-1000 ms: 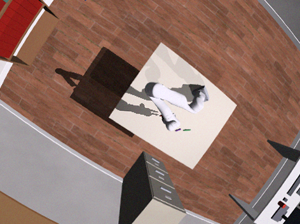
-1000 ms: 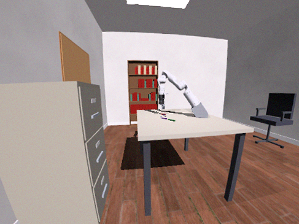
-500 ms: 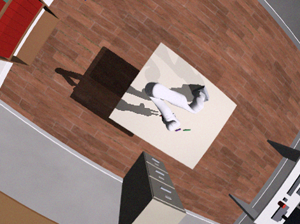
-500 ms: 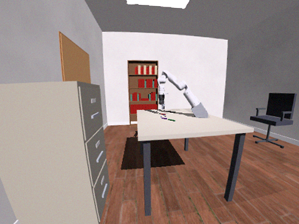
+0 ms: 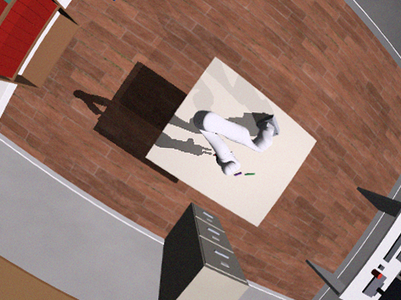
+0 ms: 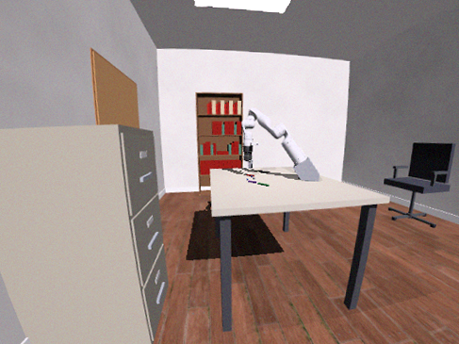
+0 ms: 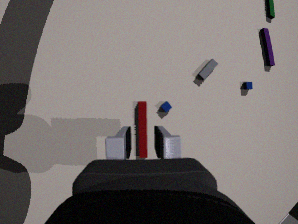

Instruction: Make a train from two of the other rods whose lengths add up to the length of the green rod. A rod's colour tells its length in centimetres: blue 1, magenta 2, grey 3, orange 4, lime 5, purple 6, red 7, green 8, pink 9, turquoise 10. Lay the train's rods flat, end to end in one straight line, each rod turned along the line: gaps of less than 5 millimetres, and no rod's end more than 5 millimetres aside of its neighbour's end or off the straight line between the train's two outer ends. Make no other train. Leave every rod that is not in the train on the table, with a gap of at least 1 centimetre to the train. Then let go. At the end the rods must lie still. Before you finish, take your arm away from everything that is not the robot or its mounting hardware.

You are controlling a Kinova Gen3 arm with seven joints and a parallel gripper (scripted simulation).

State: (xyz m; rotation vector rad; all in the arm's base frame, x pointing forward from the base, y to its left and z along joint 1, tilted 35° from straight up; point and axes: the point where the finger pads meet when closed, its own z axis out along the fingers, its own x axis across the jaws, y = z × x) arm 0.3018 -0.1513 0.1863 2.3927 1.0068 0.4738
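The red rod is 8 cm below my hand. The rest, counted from my hand: green rod: 31 cm to the left, 8 cm below, 3 cm ahead; then grey rod: 11 cm to the left, 8 cm below, 2 cm ahead; then purple rod: 22 cm to the left, 8 cm below, 7 cm ahead.
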